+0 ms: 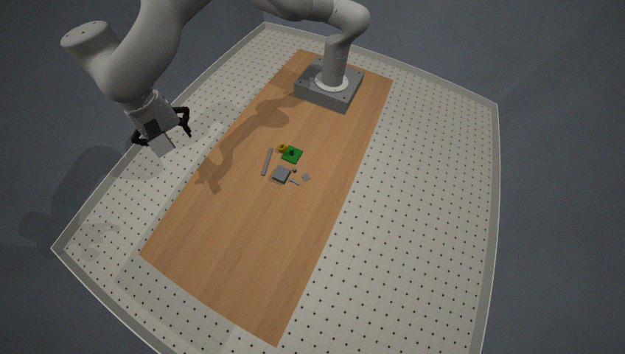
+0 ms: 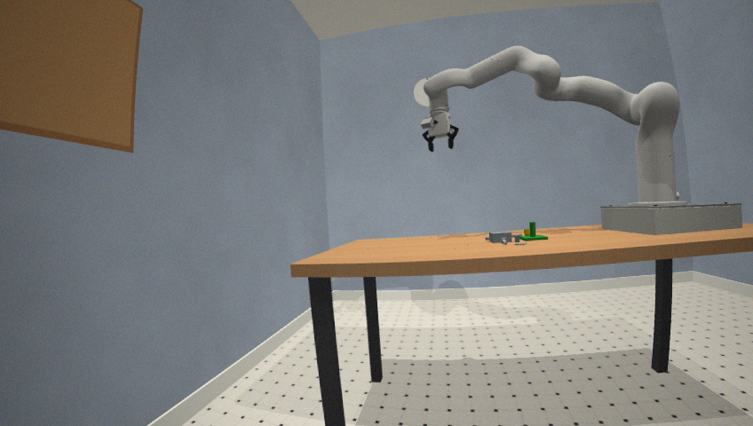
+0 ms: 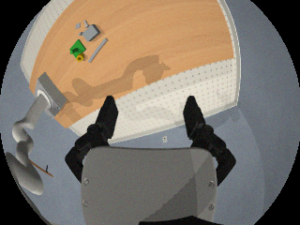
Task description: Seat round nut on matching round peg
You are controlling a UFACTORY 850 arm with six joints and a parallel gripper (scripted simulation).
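My gripper is now 23 cm past the long grey bar, 8 cm to the right of it and 39 cm above it. Round my hand: grey block 21 cm behind, 19 cm to the left, 38 cm below; small grey bolt 22 cm behind, 25 cm to the left, 38 cm below; small grey plate 27 cm behind, 28 cm to the left, 39 cm below.
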